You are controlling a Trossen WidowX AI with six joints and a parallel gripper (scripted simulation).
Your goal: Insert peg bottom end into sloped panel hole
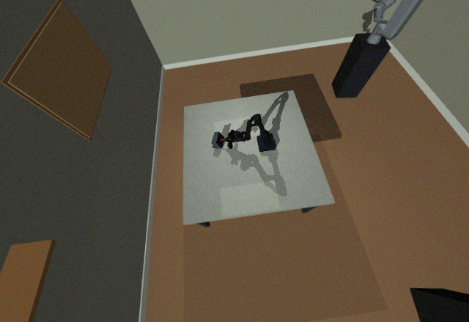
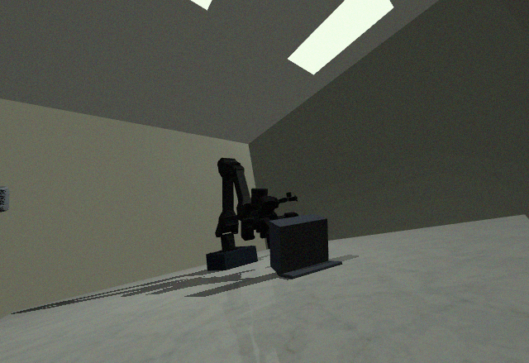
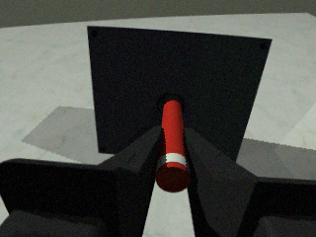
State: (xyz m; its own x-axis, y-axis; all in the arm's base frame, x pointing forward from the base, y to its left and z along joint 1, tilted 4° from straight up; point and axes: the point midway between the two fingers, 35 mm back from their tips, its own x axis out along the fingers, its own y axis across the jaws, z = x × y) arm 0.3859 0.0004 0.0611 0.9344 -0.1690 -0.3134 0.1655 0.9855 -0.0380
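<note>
Right now the sloped panel is 7 cm ahead of my gripper tip, 1 cm to the right of it and 3 cm below it. Round my gripper tip: round red peg 1 cm behind, 1 cm above; then thin foot plate 9 cm ahead, 2 cm to the right, 8 cm below.
</note>
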